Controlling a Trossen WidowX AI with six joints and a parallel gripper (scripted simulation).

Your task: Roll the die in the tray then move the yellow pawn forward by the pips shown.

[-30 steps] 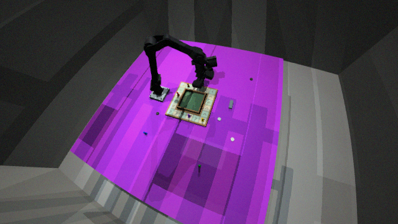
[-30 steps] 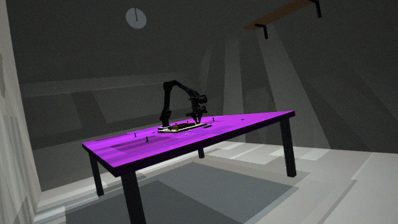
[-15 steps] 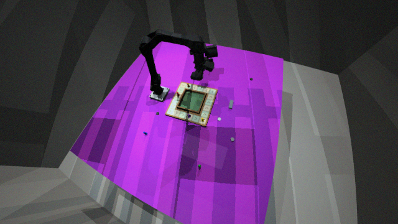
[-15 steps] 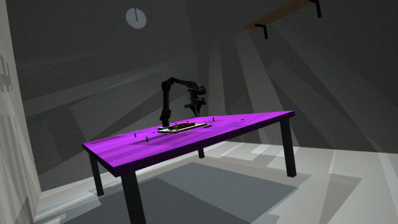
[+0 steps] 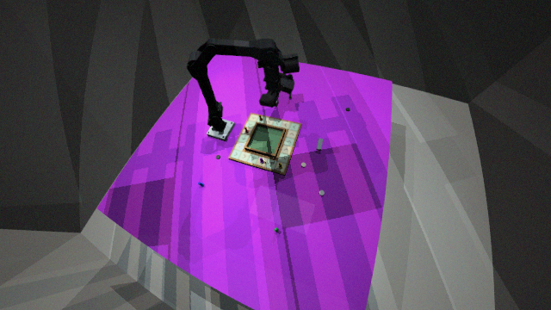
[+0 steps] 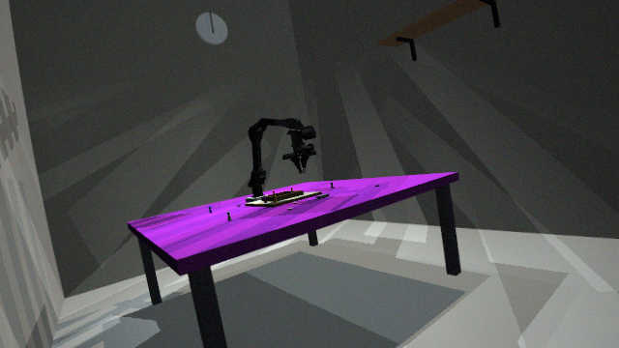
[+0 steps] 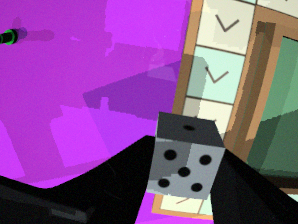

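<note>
Now: gripper tip 260 mm to the left of the yellow pawn, 100 mm short of it and 100 mm above it. The rest, counted from my gripper tip: orange pawn (100 mm below, 80 mm behind, 30 mm to the right); then green tray (140 mm to the right, 120 mm below, 10 mm behind); then white die (right at my gripper tip).
</note>
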